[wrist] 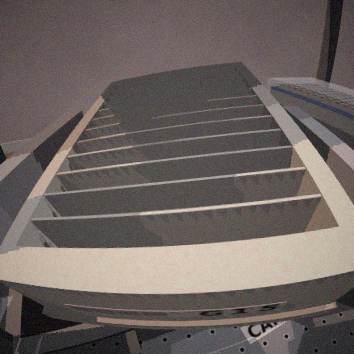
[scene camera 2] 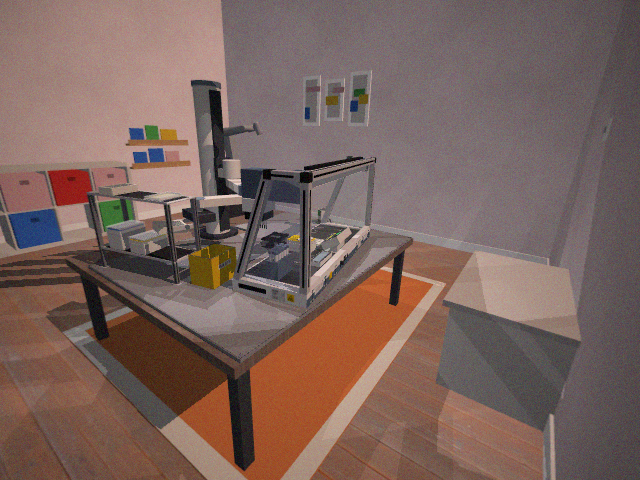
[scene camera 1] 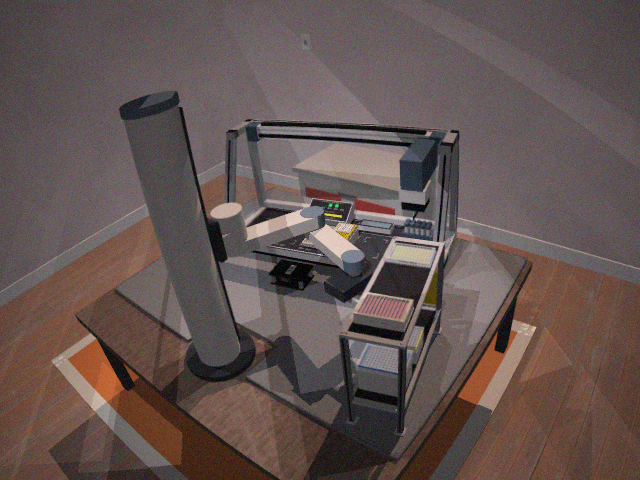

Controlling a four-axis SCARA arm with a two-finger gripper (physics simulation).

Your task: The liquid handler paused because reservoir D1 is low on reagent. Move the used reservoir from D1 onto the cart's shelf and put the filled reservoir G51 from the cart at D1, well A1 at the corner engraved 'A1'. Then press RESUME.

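Frame: origin at the arm's base, x ahead, y left, z up, level; centimetres.
Seen in the pictures: gripper, fingertip midpoint: (wrist: 179, 122) (scene camera 2: 164, 227); arm's base, origin of the base link: (scene camera 2: 218, 233) (scene camera 1: 221, 355).
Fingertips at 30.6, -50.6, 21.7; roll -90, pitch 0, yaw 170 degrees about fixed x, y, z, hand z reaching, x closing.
Observation:
Pixels of each thing's top centre, then the offset from my fingertips to it, as dx, dy, dz. "*": a spot on its surface instead.
- used reservoir G15, middle of its top: (wrist: 171, 76) (scene camera 2: 169, 220) +0.6, +2.3, +2.7
- cart, middle of its top: (scene camera 1: 399, 282) (scene camera 2: 141, 193) -5.9, -5.1, +15.2
- reservoir with pink-red liquid, middle of its top: (scene camera 1: 383, 306) (scene camera 2: 118, 185) -18.5, -8.3, +17.7
- pale yellow liquid, middle of its top: (scene camera 1: 411, 252) (scene camera 2: 163, 194) +6.7, -1.8, +16.0
- console, surface spot: (scene camera 1: 331, 209) * +51.6, +62.9, -8.4
- yellow-topped box, middle of its top: (scene camera 1: 399, 332) (scene camera 2: 147, 233) -5.8, -5.0, -3.1
- yellow bin, middle of its top: (scene camera 2: 212, 250) +25.5, +6.1, -6.9
- handler's blue head, surface spot: (scene camera 1: 417, 164) * +39.3, +13.2, +27.4
My gripper (wrist: 179, 122) is shut on the used reservoir G15 (wrist: 175, 270) (scene camera 2: 177, 224), gripping its long sides. It looks level, with bare slots between its ribs. It is held beside the cart (scene camera 1: 373, 338) (scene camera 2: 170, 242), between shelf and top deck height; whether it overlaps the shelf is unclear. In scene camera 1 the fingertips are hidden. A reservoir with pink-red liquid (scene camera 1: 383, 308) and one with pale yellow liquid (scene camera 1: 412, 253) sit on the cart's top deck; which is G51 cannot be read. The console (scene camera 1: 331, 209) shows green lights and a yellow bar. D1's engraving is not readable.
A blue-edged tip box (scene camera 1: 385, 359) (scene camera 2: 126, 235) and a yellow-topped box (scene camera 2: 147, 240) stand on the cart's lower shelf. A yellow bin (scene camera 2: 211, 266) stands between cart and handler. A black stand (scene camera 1: 291, 273) is before the deck. The handler's blue head (scene camera 1: 417, 164) hangs at the right.

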